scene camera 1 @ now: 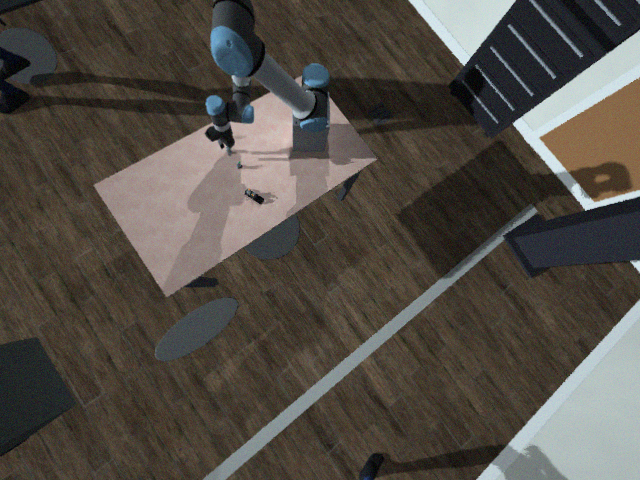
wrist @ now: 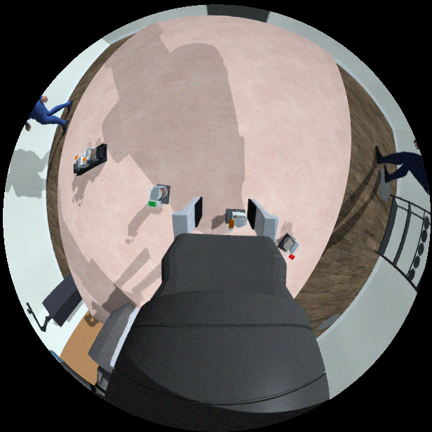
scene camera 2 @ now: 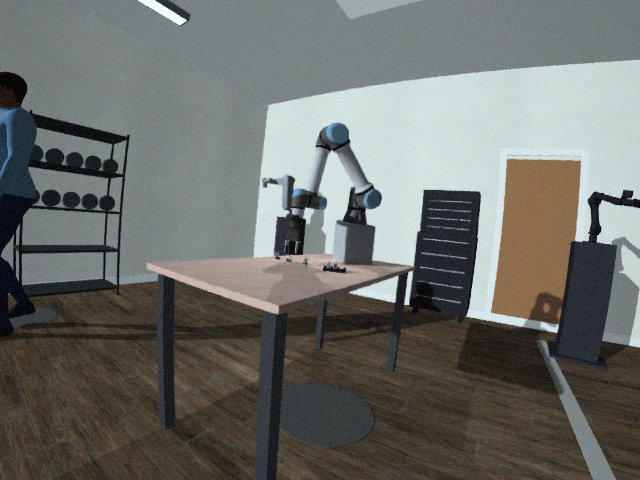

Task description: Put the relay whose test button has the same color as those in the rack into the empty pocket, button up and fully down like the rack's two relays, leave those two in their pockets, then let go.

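Places are measured from the arm's base along level axes (x left, y back, z up), in metres.
Where they show: gripper, fingertip midpoint: (scene camera 1: 226, 151) (scene camera 2: 290, 252); arm's base, origin of the base link: (scene camera 2: 354, 222).
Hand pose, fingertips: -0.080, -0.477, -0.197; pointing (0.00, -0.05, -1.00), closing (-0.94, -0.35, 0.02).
Observation:
Each offset is from my fingertips to the top centre of the thing, as dx, dy, dz. Level surfaces: height alone.
The black rack @[+0.284, +0.016, -0.031] (scene camera 1: 258, 199) (scene camera 2: 338, 270) (wrist: 103, 151) holds two relays with orange buttons; its pocket at the end nearer the middle of the wrist view looks empty. The loose orange-button relay @[-0.024, +0.015, -0.010] (scene camera 2: 288, 258) (wrist: 239, 218) stands on the table on its dark base. My gripper (scene camera 1: 225, 146) (scene camera 2: 293, 248) (wrist: 224, 206) is open and empty, pointing down above this relay, which shows between the fingers in the wrist view, nearer the right finger. The green-button relay @[+0.088, +0.025, -0.010] (scene camera 1: 239, 165) (scene camera 2: 305, 260) (wrist: 160, 194) stands between it and the rack. The red-button relay @[-0.122, +0.023, -0.010] (scene camera 2: 277, 256) (wrist: 288, 243) is on the other side.
The pink table @[dz -0.054] (scene camera 1: 149, 206) (scene camera 2: 227, 279) (wrist: 290, 100) carries everything. The robot's grey base block (scene camera 1: 309, 139) (scene camera 2: 354, 242) (wrist: 112, 332) stands on it behind the rack. A person (scene camera 2: 15, 170) stands beyond the table near the shelf rack (scene camera 2: 122, 206).

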